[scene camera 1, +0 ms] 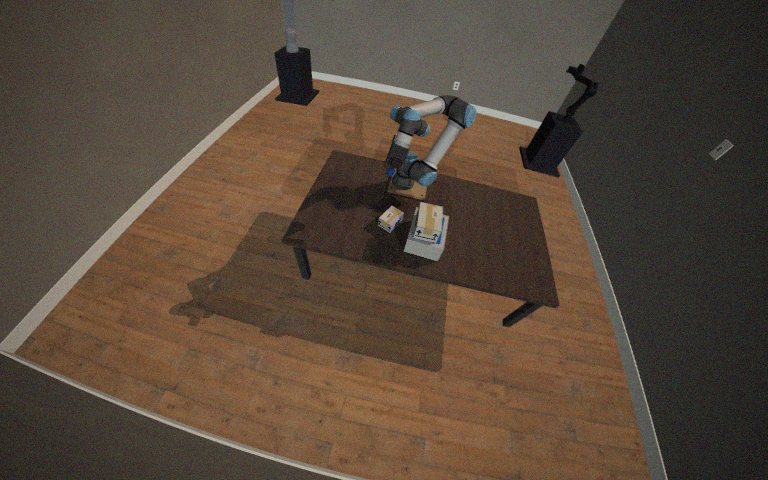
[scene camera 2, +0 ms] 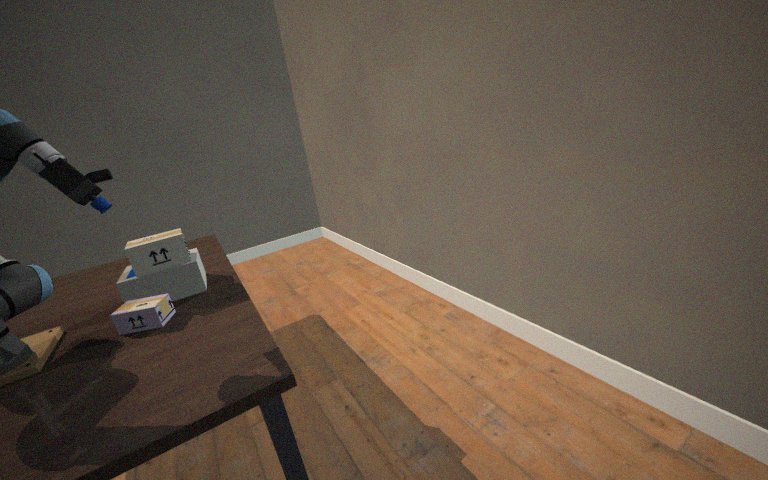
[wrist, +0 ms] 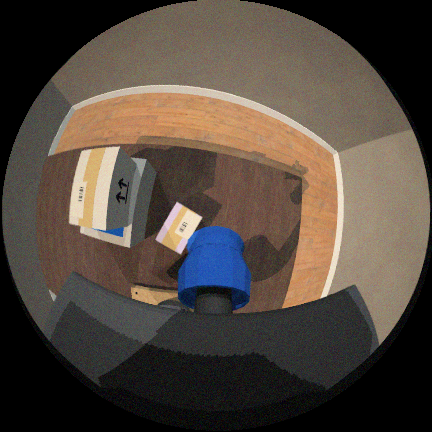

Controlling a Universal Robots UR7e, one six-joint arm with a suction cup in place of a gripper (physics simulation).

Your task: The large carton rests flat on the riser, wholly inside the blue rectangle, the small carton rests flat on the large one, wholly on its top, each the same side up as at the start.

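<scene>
The large carton sits upright on the grey riser, arrows pointing up. Part of the blue rectangle shows beside its base; the carton hides the rest, so whether it is wholly inside cannot be told. The small lilac-sided carton stands upright on the table beside the riser, apart from it, turned at an angle. My blue suction cup hangs in the air, touching neither carton, with nothing on it.
The dark table bears the riser, the small carton and my arm's wooden base board. Two black pedestals with other arms stand on the floor behind the table.
</scene>
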